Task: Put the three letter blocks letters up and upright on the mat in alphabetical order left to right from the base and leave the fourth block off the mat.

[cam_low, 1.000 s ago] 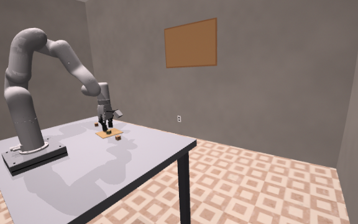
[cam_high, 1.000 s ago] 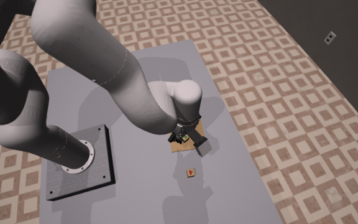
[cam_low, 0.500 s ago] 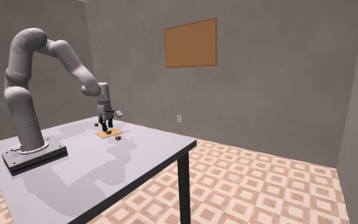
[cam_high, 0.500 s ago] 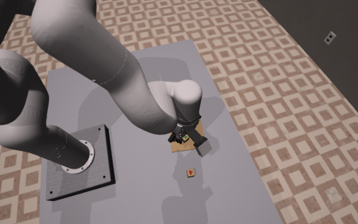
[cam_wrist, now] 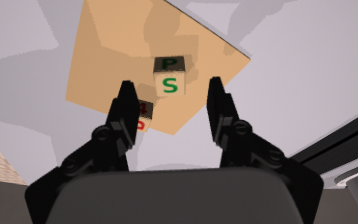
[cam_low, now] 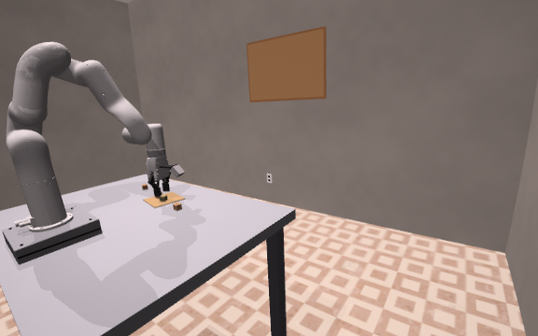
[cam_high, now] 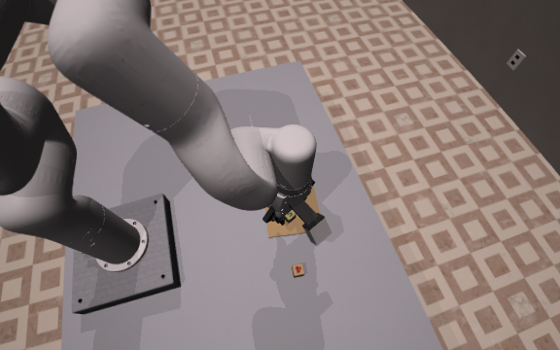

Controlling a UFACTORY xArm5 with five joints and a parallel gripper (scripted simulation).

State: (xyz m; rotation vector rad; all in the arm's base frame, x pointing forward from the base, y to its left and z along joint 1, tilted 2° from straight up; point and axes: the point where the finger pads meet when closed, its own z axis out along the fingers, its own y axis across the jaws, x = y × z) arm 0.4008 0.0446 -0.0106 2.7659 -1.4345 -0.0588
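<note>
My hand is 1 cm short of the tan mat, 2 cm to the right of it and 5 cm above it. From my hand the other things lie so: wooden letter block (6 cm to the left, 4 cm below).
</note>
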